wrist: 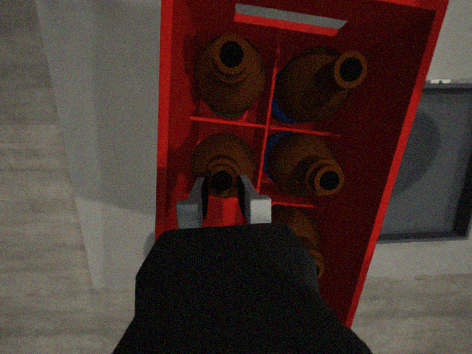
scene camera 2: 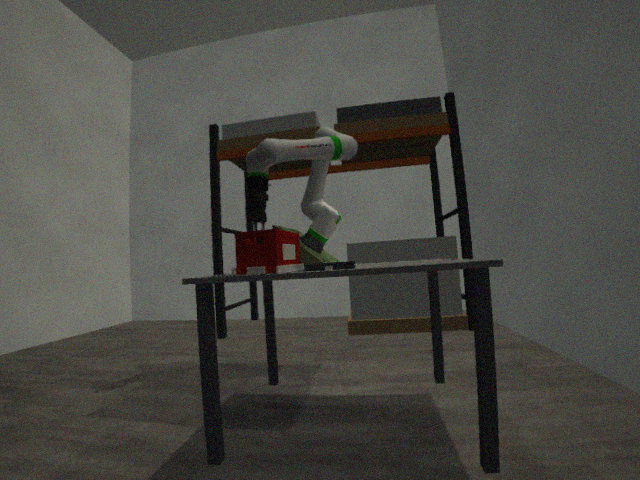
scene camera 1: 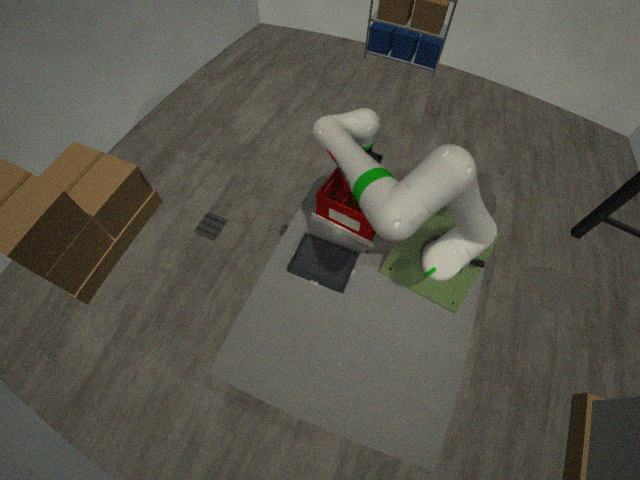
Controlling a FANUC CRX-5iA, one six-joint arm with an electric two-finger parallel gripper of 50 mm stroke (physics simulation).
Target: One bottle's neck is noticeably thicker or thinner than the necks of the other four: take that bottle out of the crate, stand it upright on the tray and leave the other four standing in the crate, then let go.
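Pixels of known places: gripper, between the fingertips: (wrist: 222,188); arm's base, origin of its link: (scene camera 2: 310,245).
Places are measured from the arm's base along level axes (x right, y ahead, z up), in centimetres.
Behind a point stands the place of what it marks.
Note:
The red crate (scene camera 1: 324,206) {x 4.3, y 51.0, z -1.6 cm} (scene camera 2: 258,253) {x 12.7, y 53.8, z -4.4 cm} (wrist: 166,75) {x 19.7, y 32.1, z 4.9 cm} stands on the table and holds brown bottles in its compartments. In the wrist view my gripper (scene camera 2: 258,225) {x 16.4, y 40.6, z 3.6 cm} (wrist: 222,188) {x 16.4, y 40.6, z 3.6 cm} is shut on the neck of the left-column middle bottle (wrist: 220,150) {x 16.5, y 37.8, z -0.2 cm}, which stands in its compartment. Other bottles are one at top left (wrist: 232,90) {x 15.2, y 32.4, z 0.0 cm}, one at top right (wrist: 305,90) {x 8.3, y 32.5, z -0.2 cm}, one at middle right (wrist: 295,162) {x 9.0, y 39.3, z -0.1 cm} and one at lower right (wrist: 300,225) {x 8.0, y 46.5, z -0.6 cm}, partly hidden by the gripper body. In scene camera 1 the arm hides the fingers. The dark tray (scene camera 1: 315,253) {x -12.9, y 47.9, z -12.1 cm} (scene camera 2: 330,265) {x -16.3, y 55.6, z -10.9 cm} (wrist: 420,200) {x -17.2, y 48.9, z -12.1 cm} lies beside the crate.
The grey table (scene camera 1: 330,351) {x -49.0, y 26.7, z -12.6 cm} (scene camera 2: 403,266) {x -42.3, y 65.0, z -12.7 cm} carries the crate, the tray and a green base plate (scene camera 1: 454,297) {x -11.8, y -13.1, z -7.9 cm} under the arm. The crate's walls and red dividers (wrist: 265,150) {x 10.8, y 38.8, z -7.1 cm} surround the held bottle. A tall rack (scene camera 2: 214,206) stands behind the table.

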